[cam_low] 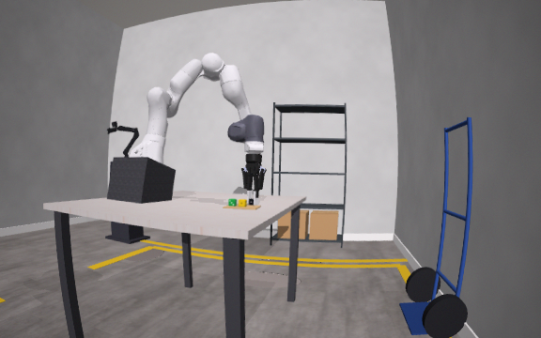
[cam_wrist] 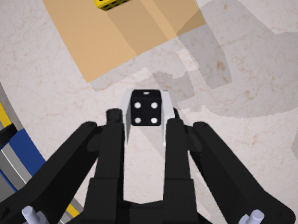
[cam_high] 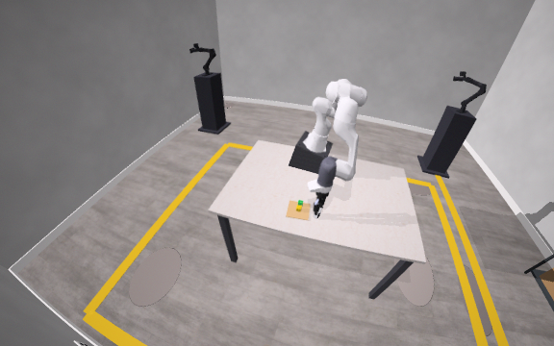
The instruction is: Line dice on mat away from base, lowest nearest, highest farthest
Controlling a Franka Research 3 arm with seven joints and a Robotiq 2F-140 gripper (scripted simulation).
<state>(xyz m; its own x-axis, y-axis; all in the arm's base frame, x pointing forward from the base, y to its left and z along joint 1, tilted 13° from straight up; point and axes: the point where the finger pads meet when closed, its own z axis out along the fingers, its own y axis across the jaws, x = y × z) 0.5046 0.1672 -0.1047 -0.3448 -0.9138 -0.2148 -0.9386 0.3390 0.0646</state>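
The yellow die lies 10 mm behind my hand, 120 mm to the right of it and 20 mm below it. Also, from my hand: black die 20 mm below; green die 50 mm behind, 120 mm to the right, 20 mm below; tan mat 10 mm behind, 120 mm to the right, 30 mm below.
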